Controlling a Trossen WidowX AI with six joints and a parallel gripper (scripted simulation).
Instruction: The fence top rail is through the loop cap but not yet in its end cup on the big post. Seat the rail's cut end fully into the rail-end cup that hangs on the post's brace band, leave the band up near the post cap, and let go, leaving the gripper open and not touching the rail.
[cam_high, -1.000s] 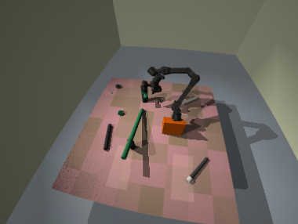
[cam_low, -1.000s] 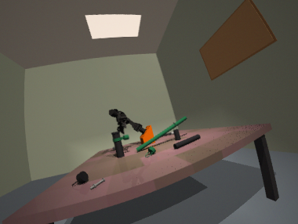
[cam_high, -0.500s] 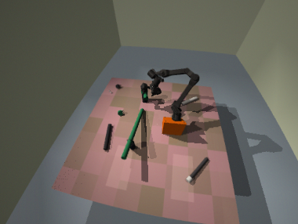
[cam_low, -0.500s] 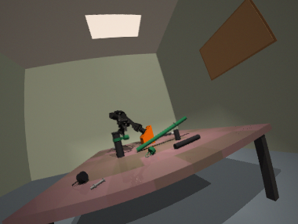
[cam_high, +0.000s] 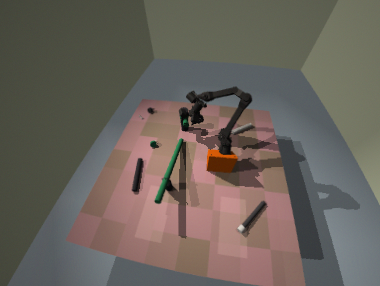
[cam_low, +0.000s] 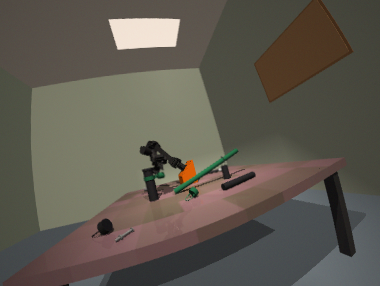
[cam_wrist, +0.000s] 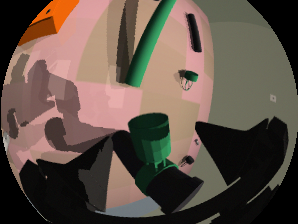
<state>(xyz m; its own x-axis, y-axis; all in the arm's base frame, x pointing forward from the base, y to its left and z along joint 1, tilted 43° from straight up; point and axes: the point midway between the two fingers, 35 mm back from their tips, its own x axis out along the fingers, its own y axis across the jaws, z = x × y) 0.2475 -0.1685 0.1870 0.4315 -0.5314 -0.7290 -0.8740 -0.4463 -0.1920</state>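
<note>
Now: gripper tip 20 mm to the left of the green rail-end cup and 10 mm above it. The rest, counted from my gripper tip: grey bolt: 440 mm ahead, 210 mm to the right, 140 mm below; white rod: 460 mm behind, 80 mm to the right, 130 mm below; dark tube: 320 mm ahead, 350 mm to the left, 130 mm below.
</note>
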